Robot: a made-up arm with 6 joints. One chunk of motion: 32 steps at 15 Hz.
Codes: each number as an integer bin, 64 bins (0 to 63) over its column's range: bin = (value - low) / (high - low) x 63, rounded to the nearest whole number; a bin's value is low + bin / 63 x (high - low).
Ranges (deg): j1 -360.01..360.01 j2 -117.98..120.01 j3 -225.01..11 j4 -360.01..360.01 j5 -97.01..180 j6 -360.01..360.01
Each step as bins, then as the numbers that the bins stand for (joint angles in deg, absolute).
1 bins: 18 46 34 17 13 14
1 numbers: -154.29 55.79 -97.64 -165.72 -39.85 -200.01
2 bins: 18 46 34 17 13 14
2 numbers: -154.29 55.79 -97.64 -165.72 -39.85 -200.01
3 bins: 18 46 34 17 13 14
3 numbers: -154.29 55.79 -97.64 -165.72 -39.85 -200.01
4 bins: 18 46 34 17 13 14
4 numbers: -154.29 55.79 -97.64 -165.72 -39.85 -200.01
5 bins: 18 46 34 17 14 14
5 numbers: -154.29 55.79 -97.64 -165.72 -35.45 -200.01
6 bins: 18 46 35 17 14 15
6 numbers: -154.29 55.79 -93.89 -165.72 -35.45 -188.58
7 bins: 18 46 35 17 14 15
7 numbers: -154.29 55.79 -93.89 -165.72 -35.45 -188.58
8 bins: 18 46 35 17 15 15
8 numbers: -154.29 55.79 -93.89 -165.72 -31.06 -188.58
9 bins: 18 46 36 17 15 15
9 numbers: -154.29 55.79 -90.15 -165.72 -31.06 -188.58
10 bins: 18 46 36 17 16 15
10 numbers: -154.29 55.79 -90.15 -165.72 -26.66 -188.58
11 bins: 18 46 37 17 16 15
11 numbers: -154.29 55.79 -86.40 -165.72 -26.66 -188.58
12 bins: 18 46 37 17 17 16
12 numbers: -154.29 55.79 -86.40 -165.72 -22.26 -177.15
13 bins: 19 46 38 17 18 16
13 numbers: -142.86 55.79 -82.65 -165.72 -17.86 -177.15
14 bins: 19 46 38 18 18 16
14 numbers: -142.86 55.79 -82.65 -154.29 -17.86 -177.15
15 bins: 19 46 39 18 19 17
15 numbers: -142.86 55.79 -78.91 -154.29 -13.47 -165.72
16 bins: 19 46 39 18 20 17
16 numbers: -142.86 55.79 -78.91 -154.29 -9.07 -165.72
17 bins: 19 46 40 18 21 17
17 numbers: -142.86 55.79 -75.16 -154.29 -4.67 -165.72
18 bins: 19 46 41 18 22 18
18 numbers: -142.86 55.79 -71.42 -154.29 -0.28 -154.29
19 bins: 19 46 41 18 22 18
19 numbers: -142.86 55.79 -71.42 -154.29 -0.28 -154.29
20 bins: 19 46 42 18 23 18
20 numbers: -142.86 55.79 -67.67 -154.29 4.12 -154.29
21 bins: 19 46 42 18 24 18
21 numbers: -142.86 55.79 -67.67 -154.29 8.52 -154.29
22 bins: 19 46 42 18 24 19
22 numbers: -142.86 55.79 -67.67 -154.29 8.52 -142.86
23 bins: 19 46 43 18 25 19
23 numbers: -142.86 55.79 -63.92 -154.29 12.91 -142.86
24 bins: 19 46 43 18 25 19
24 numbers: -142.86 55.79 -63.92 -154.29 12.91 -142.86
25 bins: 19 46 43 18 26 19
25 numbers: -142.86 55.79 -63.92 -154.29 17.31 -142.86
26 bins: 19 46 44 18 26 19
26 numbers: -142.86 55.79 -60.18 -154.29 17.31 -142.86
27 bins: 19 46 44 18 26 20
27 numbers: -142.86 55.79 -60.18 -154.29 17.31 -131.43
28 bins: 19 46 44 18 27 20
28 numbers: -142.86 55.79 -60.18 -154.29 21.71 -131.43
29 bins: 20 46 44 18 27 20
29 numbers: -131.43 55.79 -60.18 -154.29 21.71 -131.43
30 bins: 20 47 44 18 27 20
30 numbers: -131.43 59.57 -60.18 -154.29 21.71 -131.43
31 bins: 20 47 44 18 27 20
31 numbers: -131.43 59.57 -60.18 -154.29 21.71 -131.43
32 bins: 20 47 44 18 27 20
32 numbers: -131.43 59.57 -60.18 -154.29 21.71 -131.43
